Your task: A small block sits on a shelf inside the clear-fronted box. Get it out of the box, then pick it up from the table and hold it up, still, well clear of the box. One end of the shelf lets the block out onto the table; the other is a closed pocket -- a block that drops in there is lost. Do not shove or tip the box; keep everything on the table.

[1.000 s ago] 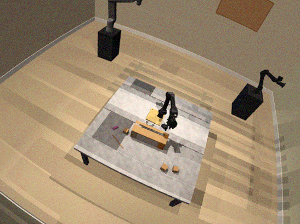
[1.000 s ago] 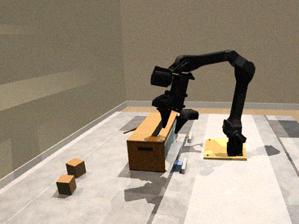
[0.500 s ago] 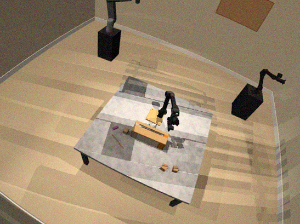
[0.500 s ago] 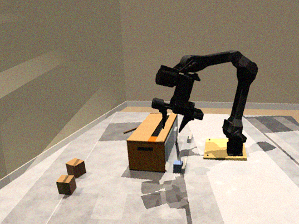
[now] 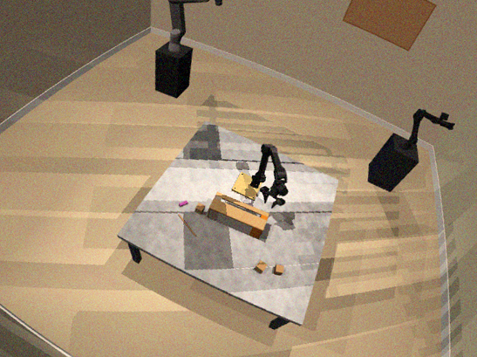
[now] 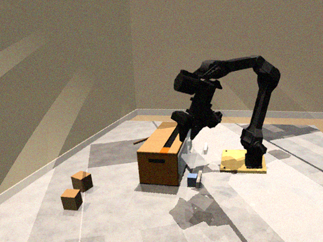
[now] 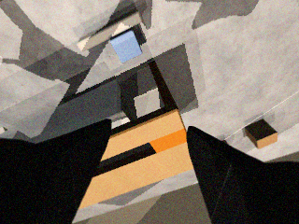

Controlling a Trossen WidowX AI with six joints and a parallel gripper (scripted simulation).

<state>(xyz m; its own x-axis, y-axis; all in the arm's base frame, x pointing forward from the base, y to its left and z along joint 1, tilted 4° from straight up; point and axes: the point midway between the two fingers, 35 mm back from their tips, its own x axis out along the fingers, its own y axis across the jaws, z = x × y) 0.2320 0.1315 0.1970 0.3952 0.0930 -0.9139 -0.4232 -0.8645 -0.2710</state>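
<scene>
Now: the blue block 150 mm below my gripper tip and 20 mm behind it. Round my gripper tip: thin stick 450 mm to the right, 300 mm ahead, 160 mm below.
</scene>
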